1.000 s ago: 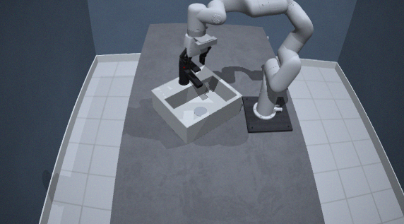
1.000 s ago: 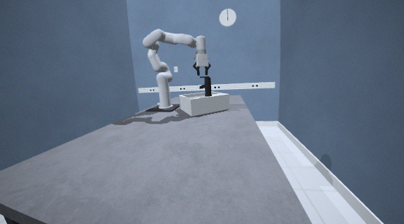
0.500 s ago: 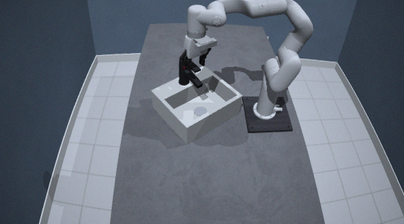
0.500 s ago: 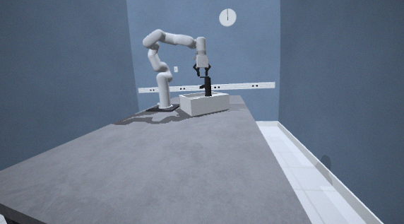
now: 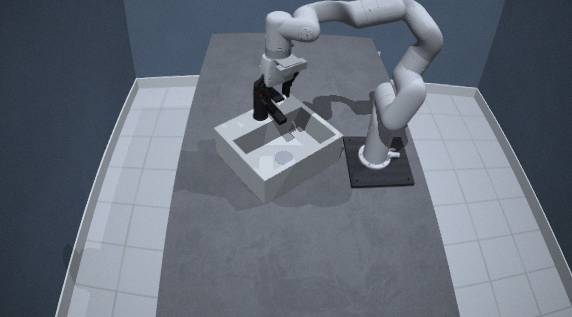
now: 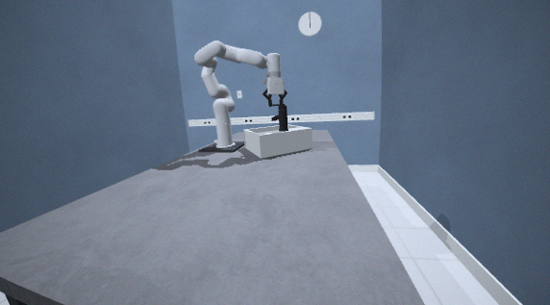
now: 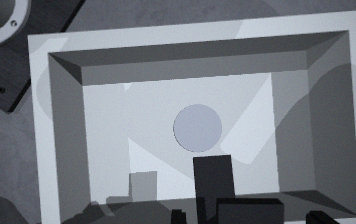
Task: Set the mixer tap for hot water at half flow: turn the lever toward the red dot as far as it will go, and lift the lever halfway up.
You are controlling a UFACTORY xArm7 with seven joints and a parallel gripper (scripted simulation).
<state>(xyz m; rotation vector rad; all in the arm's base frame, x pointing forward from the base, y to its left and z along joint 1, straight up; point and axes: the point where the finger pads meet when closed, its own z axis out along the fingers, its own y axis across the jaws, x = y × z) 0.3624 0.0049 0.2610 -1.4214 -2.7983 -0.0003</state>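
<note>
Right now my hand is 20 mm short of the lever, 30 mm to the left of it and 10 mm above it. Round my hand: black mixer tap: 40 mm ahead, 50 mm to the right, 50 mm below; then white sink: 20 mm behind, 10 mm to the left, 240 mm below.
</note>
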